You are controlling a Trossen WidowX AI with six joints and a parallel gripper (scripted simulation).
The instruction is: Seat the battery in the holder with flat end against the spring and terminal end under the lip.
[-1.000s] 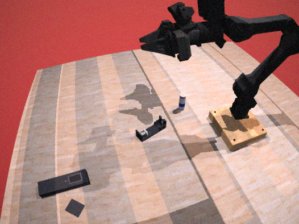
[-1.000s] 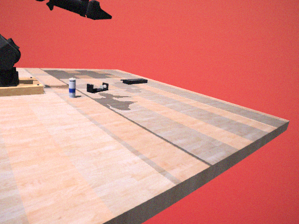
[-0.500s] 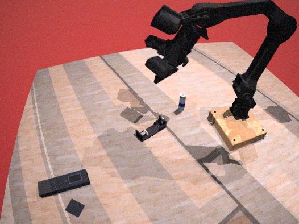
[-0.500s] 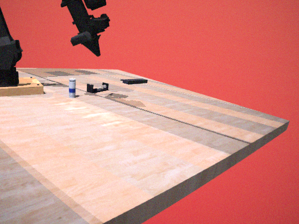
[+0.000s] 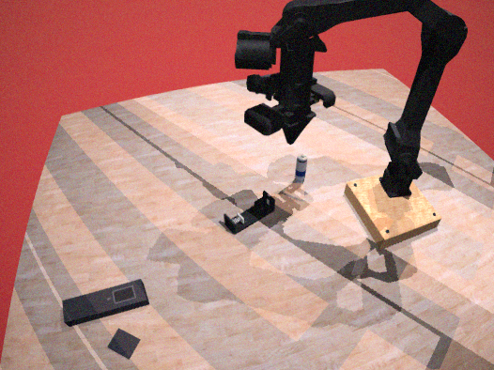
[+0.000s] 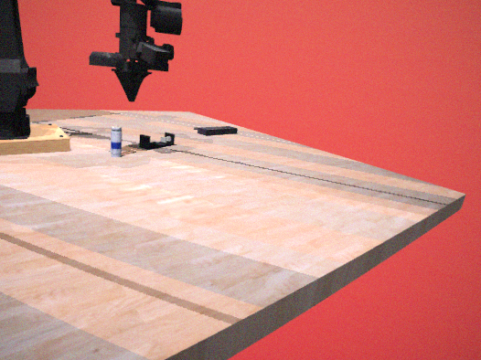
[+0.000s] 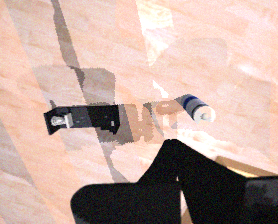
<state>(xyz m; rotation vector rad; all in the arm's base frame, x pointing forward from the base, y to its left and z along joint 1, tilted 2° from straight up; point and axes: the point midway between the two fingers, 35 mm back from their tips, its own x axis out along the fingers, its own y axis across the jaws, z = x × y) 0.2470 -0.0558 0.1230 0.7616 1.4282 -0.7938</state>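
My gripper tip is now 40 mm past the battery, 20 mm to the left of it and 90 mm above it. Round my gripper tip: flat black remote (370 mm ahead, 260 mm to the left, 110 mm below); dark square tile (320 mm ahead, 330 mm to the left, 120 mm below).
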